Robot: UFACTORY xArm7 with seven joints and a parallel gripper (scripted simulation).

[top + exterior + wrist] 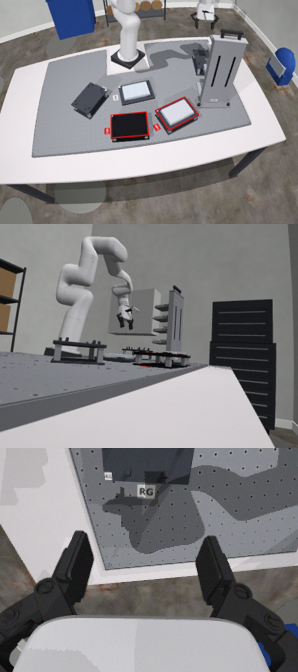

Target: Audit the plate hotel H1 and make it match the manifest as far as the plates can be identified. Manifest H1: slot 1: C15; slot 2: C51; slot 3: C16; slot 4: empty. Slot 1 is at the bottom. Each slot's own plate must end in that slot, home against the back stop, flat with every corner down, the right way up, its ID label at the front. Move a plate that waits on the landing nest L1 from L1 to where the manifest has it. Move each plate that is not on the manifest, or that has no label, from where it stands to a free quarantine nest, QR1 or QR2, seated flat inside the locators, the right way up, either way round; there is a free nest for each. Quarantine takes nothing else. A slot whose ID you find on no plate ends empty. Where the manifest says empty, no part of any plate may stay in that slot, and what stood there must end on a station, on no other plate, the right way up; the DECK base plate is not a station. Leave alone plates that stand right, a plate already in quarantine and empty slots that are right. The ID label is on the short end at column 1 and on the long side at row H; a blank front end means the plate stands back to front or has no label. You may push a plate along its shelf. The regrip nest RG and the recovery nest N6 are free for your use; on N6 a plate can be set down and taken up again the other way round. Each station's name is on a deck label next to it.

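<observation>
The RG label lies 210 mm below my hand. The rest, counted from my hand: H1 label: 250 mm ahead, 40 mm to the left, 210 mm below; white plate: 400 mm ahead, 310 mm to the right, 170 mm below; plate labelled C16: 280 mm ahead, 70 mm to the right, 50 mm above.
</observation>
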